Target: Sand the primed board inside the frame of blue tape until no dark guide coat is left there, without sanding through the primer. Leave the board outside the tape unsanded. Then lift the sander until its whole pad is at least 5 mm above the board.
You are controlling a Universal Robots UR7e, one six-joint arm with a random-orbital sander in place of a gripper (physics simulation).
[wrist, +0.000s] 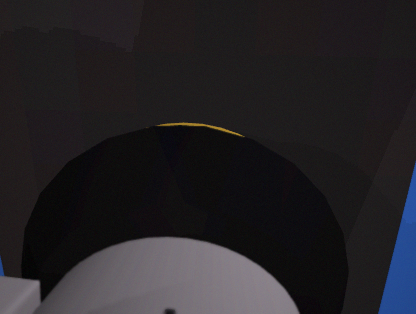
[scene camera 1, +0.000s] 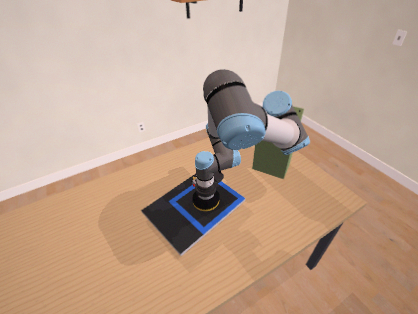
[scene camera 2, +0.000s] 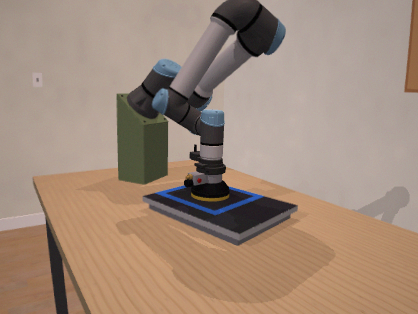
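Seen in the pictures: arm's base, origin of its link: (scene camera 2: 142, 106).
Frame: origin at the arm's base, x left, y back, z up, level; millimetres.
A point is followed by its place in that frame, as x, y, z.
The dark board (scene camera 1: 170, 225) {97, -662, -269} (scene camera 2: 255, 212) {82, -657, -270} (wrist: 250, 90) {61, -377, -270} lies flat on the table. A blue tape frame (scene camera 1: 203, 230) {192, -548, -269} (scene camera 2: 216, 211) {-17, -601, -267} (wrist: 400, 280) {163, -445, -269} surrounds part of it. The surface inside the tape is still dark, with faint patches of slightly different shades in the wrist view. My sander (scene camera 1: 206, 199) (scene camera 2: 210, 190) (wrist: 180, 190), fitted in place of a gripper, stands upright inside the frame, and its yellow-edged pad appears to be at the board's surface. Any tiny gap cannot be told. The board under the pad is hidden. The sander has no fingers to judge as open or shut.
The wooden table (scene camera 1: 75, 250) {-24, -1069, -313} (scene camera 2: 125, 260) {-313, -665, -313} carries the board. A green pedestal (scene camera 1: 270, 160) {42, -58, -210} (scene camera 2: 142, 150) {-41, -102, -170} holds the arm's base beyond the board. The arm arches above the sander. Its shadows fall across the table and part of the board.
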